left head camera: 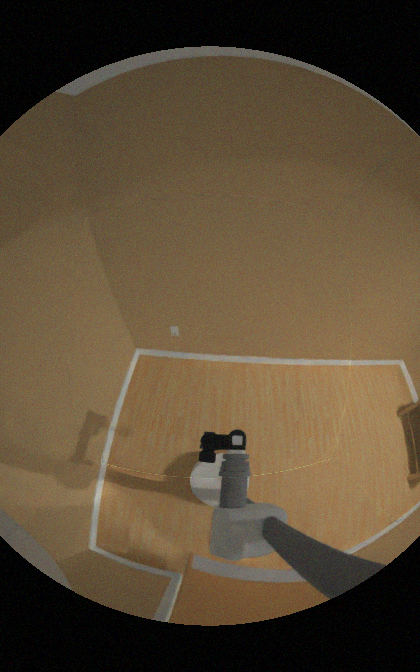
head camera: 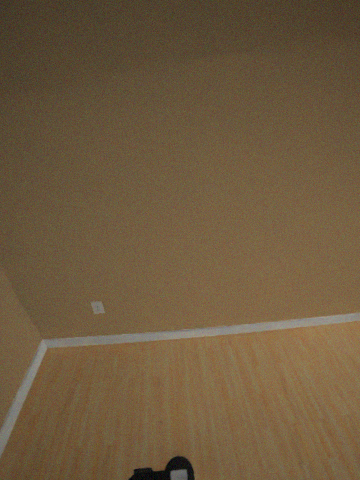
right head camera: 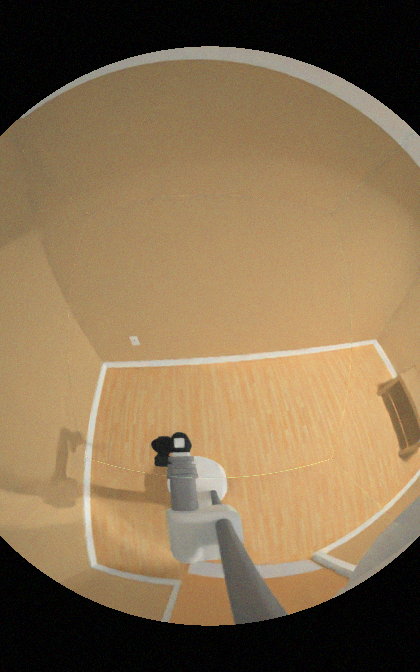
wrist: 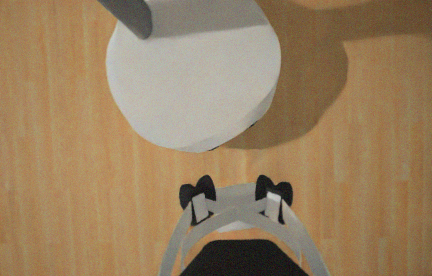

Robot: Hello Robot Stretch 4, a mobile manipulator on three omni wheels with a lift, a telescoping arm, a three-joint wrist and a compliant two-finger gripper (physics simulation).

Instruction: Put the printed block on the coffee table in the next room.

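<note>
In the wrist view my gripper [wrist: 234, 190] points down over the wood floor. Its two dark fingertips stand apart, shut on the pale grey printed block [wrist: 235, 191], which shows between and behind the crossing finger bands. The fingers and the block cannot be made out in the head views, where dark wrist parts show from above. A brown wooden piece of furniture [left head camera: 407, 409] [right head camera: 387, 387] is cut off by the right edge of the left and right head views, well away from the gripper. I cannot tell whether it is the coffee table.
My round white base [wrist: 195, 85] stands near the gripper. A tan wall with a white outlet [head camera: 98, 307] [left head camera: 174, 331] [right head camera: 134, 340] is ahead, and another wall is close on the left. A grey threshold strip [left head camera: 240, 571] [right head camera: 285, 570] crosses the floor low in both side head views.
</note>
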